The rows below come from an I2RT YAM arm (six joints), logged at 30 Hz.
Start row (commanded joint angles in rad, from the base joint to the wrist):
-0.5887, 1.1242, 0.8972, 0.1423, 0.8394, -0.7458
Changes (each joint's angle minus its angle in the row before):
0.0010, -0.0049, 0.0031, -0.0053, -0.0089, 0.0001
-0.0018, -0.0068, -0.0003, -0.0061, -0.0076, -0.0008
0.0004, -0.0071, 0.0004, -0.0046, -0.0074, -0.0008
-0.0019, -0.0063, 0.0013, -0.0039, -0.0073, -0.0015
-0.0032, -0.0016, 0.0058, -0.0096, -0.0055, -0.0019
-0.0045, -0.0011, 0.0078, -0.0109, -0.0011, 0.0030
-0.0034, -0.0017, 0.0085, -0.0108, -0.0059, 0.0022
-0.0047, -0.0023, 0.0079, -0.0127, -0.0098, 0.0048
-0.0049, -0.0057, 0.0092, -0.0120, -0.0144, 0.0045
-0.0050, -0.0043, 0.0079, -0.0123, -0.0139, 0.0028
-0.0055, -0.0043, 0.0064, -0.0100, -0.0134, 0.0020
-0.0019, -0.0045, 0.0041, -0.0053, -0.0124, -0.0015
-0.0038, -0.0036, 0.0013, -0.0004, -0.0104, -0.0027
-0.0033, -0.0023, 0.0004, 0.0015, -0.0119, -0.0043
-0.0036, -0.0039, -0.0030, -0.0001, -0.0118, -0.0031
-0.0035, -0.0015, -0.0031, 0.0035, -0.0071, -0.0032
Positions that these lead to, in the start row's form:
-0.5877, 1.1193, 0.9003, 0.1370, 0.8305, -0.7457
-0.5895, 1.1125, 0.9000, 0.1309, 0.8229, -0.7465
-0.5891, 1.1054, 0.9004, 0.1263, 0.8155, -0.7473
-0.5910, 1.0991, 0.9017, 0.1224, 0.8082, -0.7488
-0.5942, 1.0975, 0.9075, 0.1128, 0.8027, -0.7507
-0.5987, 1.0964, 0.9153, 0.1019, 0.8016, -0.7477
-0.6021, 1.0947, 0.9238, 0.0911, 0.7957, -0.7455
-0.6068, 1.0924, 0.9317, 0.0784, 0.7859, -0.7407
-0.6117, 1.0867, 0.9409, 0.0664, 0.7715, -0.7362
-0.6167, 1.0824, 0.9488, 0.0541, 0.7576, -0.7334
-0.6222, 1.0781, 0.9552, 0.0441, 0.7442, -0.7314
-0.6241, 1.0736, 0.9593, 0.0388, 0.7318, -0.7329
-0.6279, 1.0700, 0.9606, 0.0384, 0.7214, -0.7356
-0.6312, 1.0677, 0.9610, 0.0399, 0.7095, -0.7399
-0.6348, 1.0638, 0.9580, 0.0398, 0.6977, -0.7430
-0.6383, 1.0623, 0.9549, 0.0433, 0.6906, -0.7462

